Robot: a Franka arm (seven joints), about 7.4 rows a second.
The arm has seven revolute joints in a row. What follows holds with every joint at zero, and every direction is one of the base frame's.
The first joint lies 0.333 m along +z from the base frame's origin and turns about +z.
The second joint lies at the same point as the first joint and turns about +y.
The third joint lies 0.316 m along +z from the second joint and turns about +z.
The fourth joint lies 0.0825 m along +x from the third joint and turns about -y.
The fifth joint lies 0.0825 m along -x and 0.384 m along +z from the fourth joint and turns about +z.
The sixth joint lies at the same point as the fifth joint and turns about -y.
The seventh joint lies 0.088 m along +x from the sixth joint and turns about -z.
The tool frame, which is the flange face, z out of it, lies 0.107 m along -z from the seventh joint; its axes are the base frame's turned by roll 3.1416, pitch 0 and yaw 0 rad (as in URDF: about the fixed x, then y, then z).
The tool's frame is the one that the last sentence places.
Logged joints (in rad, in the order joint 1, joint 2, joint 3, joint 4, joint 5, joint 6, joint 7), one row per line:
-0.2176 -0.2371 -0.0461 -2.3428 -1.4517 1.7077 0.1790
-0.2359 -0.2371 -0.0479 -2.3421 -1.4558 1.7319 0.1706
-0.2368 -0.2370 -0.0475 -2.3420 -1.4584 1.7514 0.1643
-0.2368 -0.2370 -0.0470 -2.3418 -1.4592 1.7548 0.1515
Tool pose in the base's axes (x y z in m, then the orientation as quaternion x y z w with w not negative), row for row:
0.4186 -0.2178 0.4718 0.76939 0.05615 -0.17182 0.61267
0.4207 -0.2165 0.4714 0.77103 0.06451 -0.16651 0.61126
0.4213 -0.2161 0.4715 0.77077 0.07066 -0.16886 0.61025
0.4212 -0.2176 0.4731 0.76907 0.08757 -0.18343 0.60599
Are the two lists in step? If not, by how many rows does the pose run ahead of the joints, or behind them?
The pose runs 1 row ahead of the joints: the pose in row i belongs to the joints in row i + 1.
